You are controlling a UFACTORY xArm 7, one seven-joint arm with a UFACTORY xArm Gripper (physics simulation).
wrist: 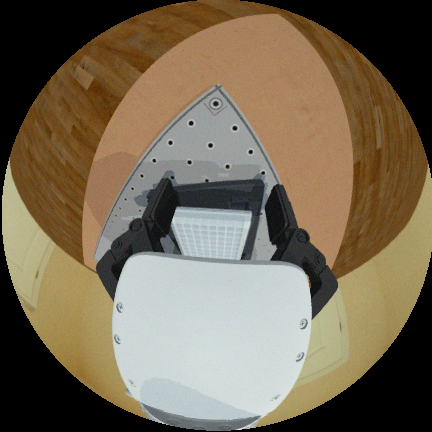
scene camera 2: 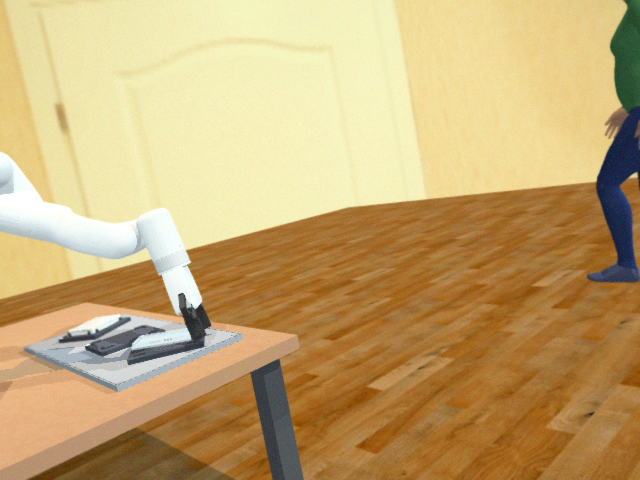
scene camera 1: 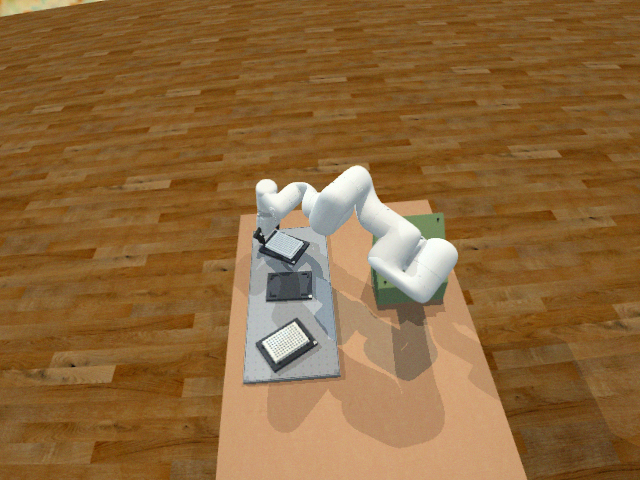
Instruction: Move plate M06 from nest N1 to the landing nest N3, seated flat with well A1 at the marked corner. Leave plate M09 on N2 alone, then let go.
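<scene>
A bluish-white well plate (scene camera 1: 283,244) (scene camera 2: 160,338) (wrist: 211,240) lies in a dark nest (scene camera 1: 276,254) (scene camera 2: 165,354) (wrist: 255,192) at the far end of the grey board in scene camera 1. My gripper (scene camera 1: 269,238) (scene camera 2: 196,330) (wrist: 220,191) is open and low over this nest, with one finger on each side of the plate and gaps beside it in the wrist view. A dark nest (scene camera 1: 289,285) (scene camera 2: 124,339) in the middle is empty. A cream well plate (scene camera 1: 285,342) (scene camera 2: 98,324) lies in the nest (scene camera 1: 278,366) at the near end. Plate and nest labels cannot be read.
The nests stand on a grey perforated board (scene camera 1: 258,373) (scene camera 2: 116,379) (wrist: 210,135) on an orange-brown table (scene camera 1: 372,454) (scene camera 2: 51,423) (wrist: 310,125). The arm's base stands by a green block (scene camera 1: 408,295). A person (scene camera 2: 620,206) stands on the floor at the right in scene camera 2.
</scene>
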